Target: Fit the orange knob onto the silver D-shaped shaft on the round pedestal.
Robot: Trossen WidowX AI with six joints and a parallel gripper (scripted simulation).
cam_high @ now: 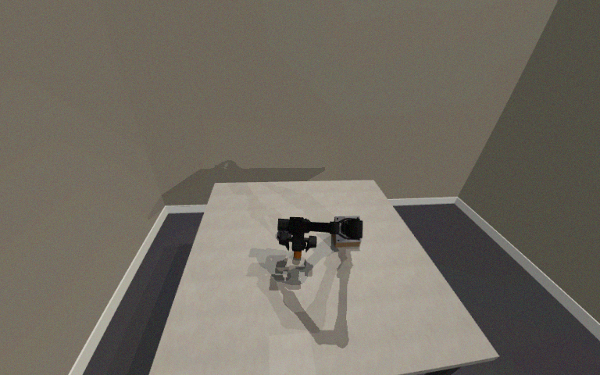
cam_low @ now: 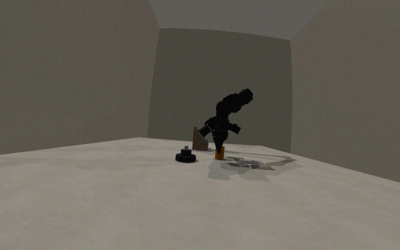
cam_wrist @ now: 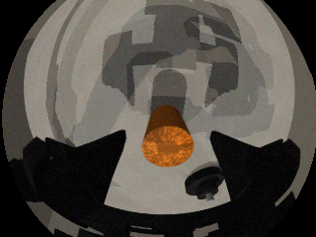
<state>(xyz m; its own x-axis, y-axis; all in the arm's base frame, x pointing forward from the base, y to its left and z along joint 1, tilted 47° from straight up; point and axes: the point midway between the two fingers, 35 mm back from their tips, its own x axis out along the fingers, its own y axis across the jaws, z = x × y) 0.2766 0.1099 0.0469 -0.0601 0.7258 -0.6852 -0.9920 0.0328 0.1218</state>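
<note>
The orange knob is 1 cm above my gripper tip. From my gripper tip the other things lie so: black round pedestal (14 cm to the right, 7 cm ahead).
</note>
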